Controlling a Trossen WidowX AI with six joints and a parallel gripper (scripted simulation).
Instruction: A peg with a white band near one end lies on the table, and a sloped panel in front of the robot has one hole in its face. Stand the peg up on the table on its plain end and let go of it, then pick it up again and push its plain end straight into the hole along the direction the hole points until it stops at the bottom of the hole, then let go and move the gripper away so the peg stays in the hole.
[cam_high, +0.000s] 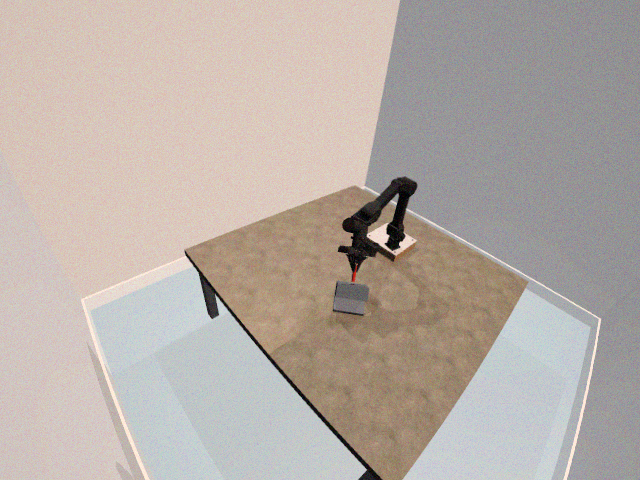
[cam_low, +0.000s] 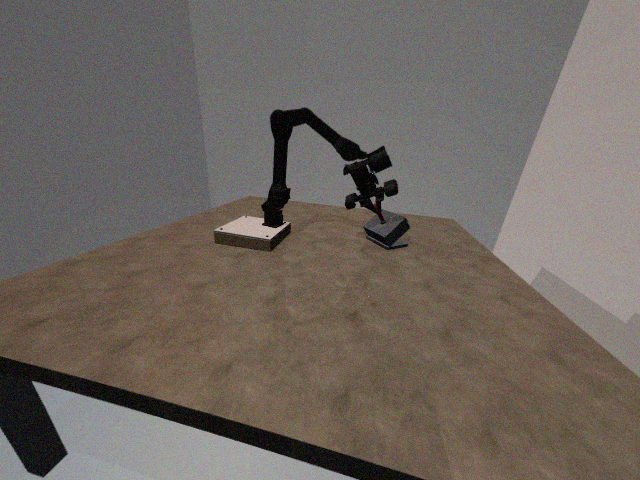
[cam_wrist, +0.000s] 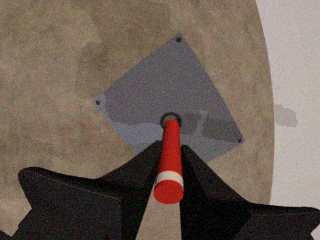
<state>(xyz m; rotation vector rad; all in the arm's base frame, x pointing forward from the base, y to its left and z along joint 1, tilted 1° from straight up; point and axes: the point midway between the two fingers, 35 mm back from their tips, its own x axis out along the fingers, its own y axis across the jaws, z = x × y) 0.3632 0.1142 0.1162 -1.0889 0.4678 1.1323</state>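
My gripper tip is now 60 mm above the grey sloped panel, 40 mm to the right of it and 30 mm short of it. From my gripper tip the other things lie so: red peg 10 mm to the right, 10 mm behind, 10 mm above.
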